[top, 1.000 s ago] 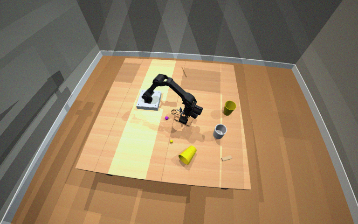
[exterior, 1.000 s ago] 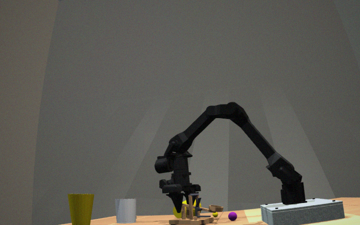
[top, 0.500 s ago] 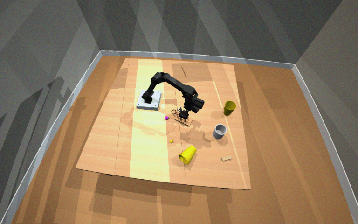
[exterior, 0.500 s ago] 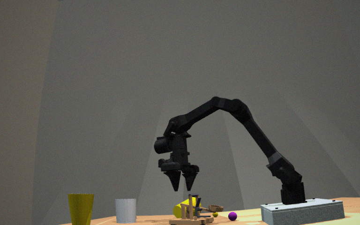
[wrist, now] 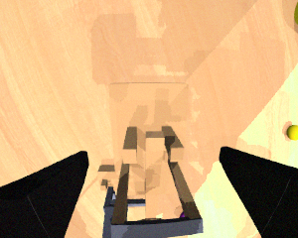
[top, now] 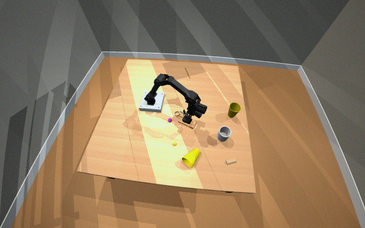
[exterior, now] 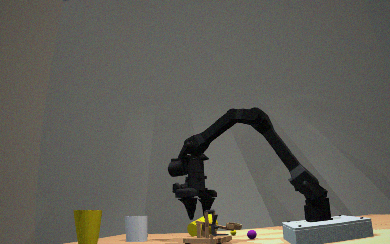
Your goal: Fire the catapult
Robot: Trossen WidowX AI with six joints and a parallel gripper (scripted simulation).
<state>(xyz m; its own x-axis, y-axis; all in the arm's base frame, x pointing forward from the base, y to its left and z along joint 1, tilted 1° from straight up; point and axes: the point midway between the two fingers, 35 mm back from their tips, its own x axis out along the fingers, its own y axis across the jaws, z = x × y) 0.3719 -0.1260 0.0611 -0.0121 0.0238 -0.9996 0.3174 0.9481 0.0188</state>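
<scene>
Now: the purple ball 17 cm behind my gripper tip, 7 cm below it and 1 cm to the right of it. Round my gripper tip: white mug (27 cm ahead, 8 cm to the right, 5 cm below); then wooden catapult (6 cm behind, 4 cm to the left, 3 cm below); then yellow ball (21 cm to the right, 9 cm behind, 7 cm below).
</scene>
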